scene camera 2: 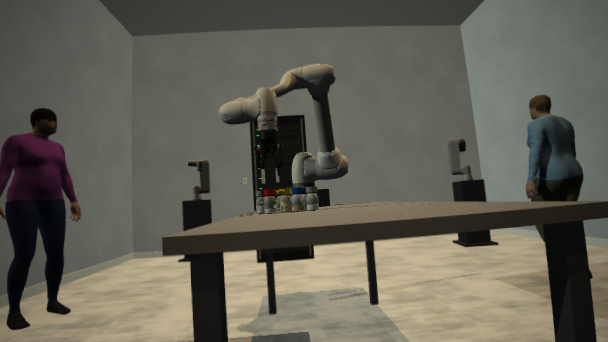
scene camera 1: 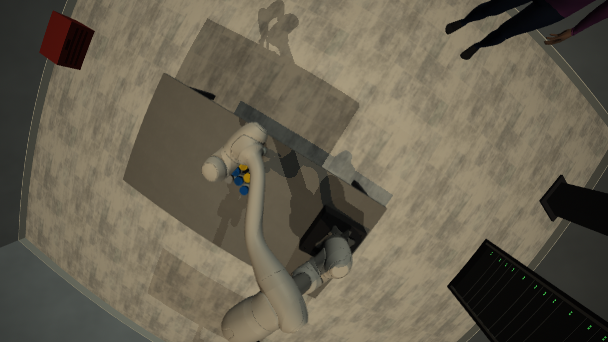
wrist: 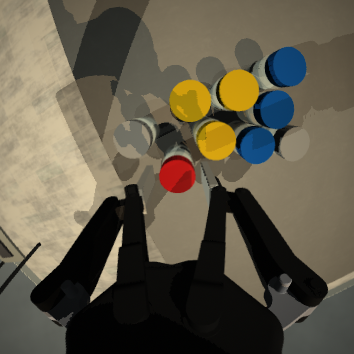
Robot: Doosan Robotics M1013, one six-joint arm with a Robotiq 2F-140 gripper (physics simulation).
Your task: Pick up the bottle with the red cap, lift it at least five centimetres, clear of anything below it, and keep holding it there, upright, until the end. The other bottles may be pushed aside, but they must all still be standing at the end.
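Places are measured from the arm's base along level axes (x ahead, y left, z up), in millimetres.
Pixels of known places: gripper, fingertip midpoint: [scene camera 2: 270, 183] [wrist: 177, 172]; arm's base at its link origin: [scene camera 1: 334, 243].
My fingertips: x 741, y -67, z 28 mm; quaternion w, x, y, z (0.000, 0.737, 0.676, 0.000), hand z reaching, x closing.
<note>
For each thing: its top centre in the pictures, then the offset to it from my fingertips. Level surfaces: height alone.
- bottle with the red cap, top centre: [wrist: 176, 176] [scene camera 2: 269, 189] 4 mm right, 19 mm ahead, 31 mm down
- table at its surface level: 136 mm down
- yellow-capped bottle at its top centre: [wrist: 216, 141] [scene camera 2: 285, 188] 60 mm left, 25 mm back, 31 mm down
The bottle with the red cap [scene camera 2: 270, 201] [wrist: 177, 176] stands upright on the table [scene camera 1: 165, 145] [scene camera 2: 380, 220]; it does not show in scene camera 1, where the arm covers that area. My gripper [scene camera 2: 278, 180] [wrist: 177, 172] is partly open and empty, pointing down. In scene camera 2 its fingertips are a little above the caps. In the wrist view the red cap appears between the two finger pads, nearer their tips. A yellow-capped bottle [wrist: 216, 141] stands close behind the red one to the right, and a grey-capped bottle [wrist: 132, 139] behind it to the left.
Two more yellow-capped bottles [wrist: 190, 101] [wrist: 239, 90], three blue-capped bottles [wrist: 286, 66] [wrist: 274, 109] [wrist: 256, 145] and another grey-capped bottle [wrist: 294, 143] stand upright in the cluster. The table edge runs along the left in the wrist view. A black box [scene camera 1: 312, 235] is by the arm's base.
</note>
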